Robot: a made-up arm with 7 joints. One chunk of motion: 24 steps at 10 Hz.
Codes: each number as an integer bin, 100 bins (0 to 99) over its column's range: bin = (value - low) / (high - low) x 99, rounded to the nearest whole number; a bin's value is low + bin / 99 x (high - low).
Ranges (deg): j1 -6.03..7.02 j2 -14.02..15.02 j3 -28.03..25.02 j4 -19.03..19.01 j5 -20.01..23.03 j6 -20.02..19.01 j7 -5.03..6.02
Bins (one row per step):
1: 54 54 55 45 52 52 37
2: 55 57 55 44 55 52 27
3: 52 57 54 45 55 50 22
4: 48 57 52 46 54 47 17
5: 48 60 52 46 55 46 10
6: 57 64 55 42 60 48 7
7: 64 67 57 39 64 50 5
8: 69 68 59 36 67 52 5
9: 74 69 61 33 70 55 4
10: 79 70 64 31 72 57 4
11: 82 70 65 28 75 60 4
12: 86 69 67 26 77 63 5
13: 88 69 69 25 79 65 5
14: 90 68 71 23 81 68 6
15: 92 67 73 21 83 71 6
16: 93 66 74 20 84 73 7
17: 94 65 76 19 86 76 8
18: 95 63 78 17 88 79 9
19: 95 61 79 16 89 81 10
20: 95 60 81 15 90 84 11
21: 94 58 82 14 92 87 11
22: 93 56 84 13 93 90 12
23: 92 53 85 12 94 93 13
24: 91 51 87 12 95 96 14
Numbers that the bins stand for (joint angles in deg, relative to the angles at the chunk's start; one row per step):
1: 1.09 1.82 1.44 -1.74 2.60 0.48 -0.90
2: 1.22 2.70 1.44 -2.12 3.90 0.48 -2.02
3: 0.82 2.70 0.91 -1.74 3.90 -0.31 -2.57
4: 0.30 2.70 -0.17 -1.35 3.47 -1.49 -3.13
5: 0.30 3.58 -0.17 -1.35 3.90 -1.88 -3.91
6: 1.48 4.75 1.44 -2.89 6.07 -1.10 -4.25
7: 2.41 5.63 2.51 -4.04 7.81 -0.31 -4.47
8: 3.07 5.93 3.59 -5.20 9.12 0.48 -4.47
9: 3.72 6.22 4.66 -6.35 10.42 1.66 -4.58
10: 4.38 6.51 6.26 -7.12 11.29 2.45 -4.58
11: 4.78 6.51 6.80 -8.27 12.60 3.63 -4.58
12: 5.31 6.22 7.87 -9.04 13.47 4.82 -4.47
13: 5.57 6.22 8.94 -9.42 14.34 5.61 -4.47
14: 5.83 5.93 10.02 -10.19 15.20 6.79 -4.36
15: 6.10 5.63 11.09 -10.96 16.07 7.97 -4.36
16: 6.23 5.34 11.62 -11.35 16.51 8.76 -4.25
17: 6.36 5.05 12.70 -11.73 17.38 9.94 -4.14
18: 6.49 4.46 13.77 -12.50 18.25 11.13 -4.03
19: 6.49 3.87 14.30 -12.88 18.68 11.91 -3.91
20: 6.49 3.58 15.37 -13.27 19.12 13.10 -3.80
21: 6.36 2.99 15.91 -13.65 19.99 14.28 -3.80
22: 6.23 2.41 16.98 -14.03 20.42 15.46 -3.69
23: 6.10 1.53 17.52 -14.42 20.86 16.64 -3.58
24: 5.97 0.94 18.59 -14.42 21.29 17.83 -3.47

